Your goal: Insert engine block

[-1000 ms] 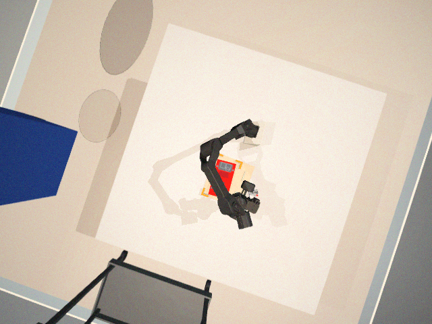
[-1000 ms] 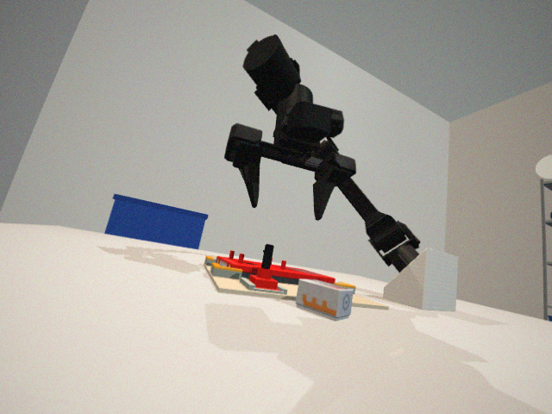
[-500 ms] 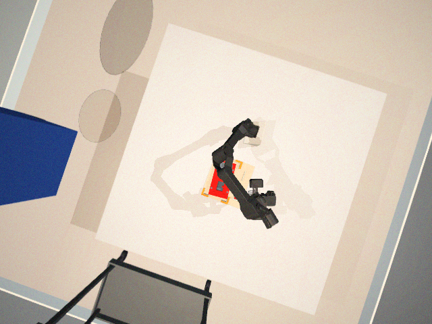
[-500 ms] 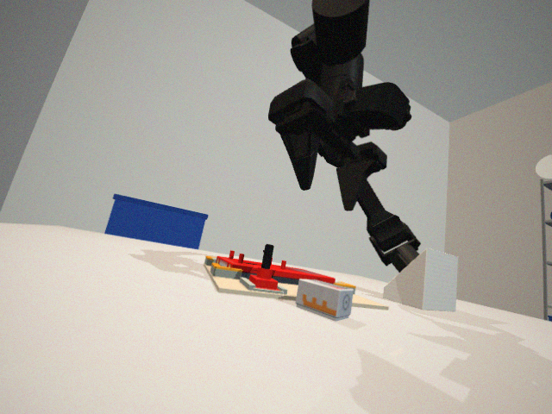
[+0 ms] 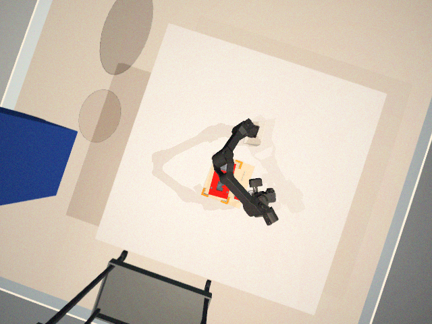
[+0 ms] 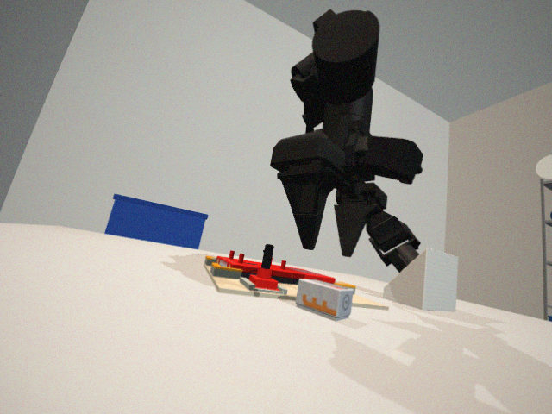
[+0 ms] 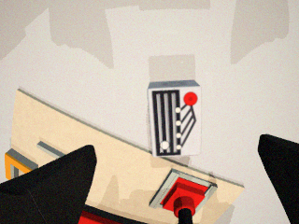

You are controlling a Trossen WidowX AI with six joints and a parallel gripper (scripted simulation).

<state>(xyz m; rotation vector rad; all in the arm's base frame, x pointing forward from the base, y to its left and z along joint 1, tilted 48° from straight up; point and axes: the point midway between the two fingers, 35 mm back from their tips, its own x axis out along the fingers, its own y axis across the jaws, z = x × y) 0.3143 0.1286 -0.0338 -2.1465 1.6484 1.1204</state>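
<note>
Right now the engine block is 50 mm below my gripper tip.
</note>
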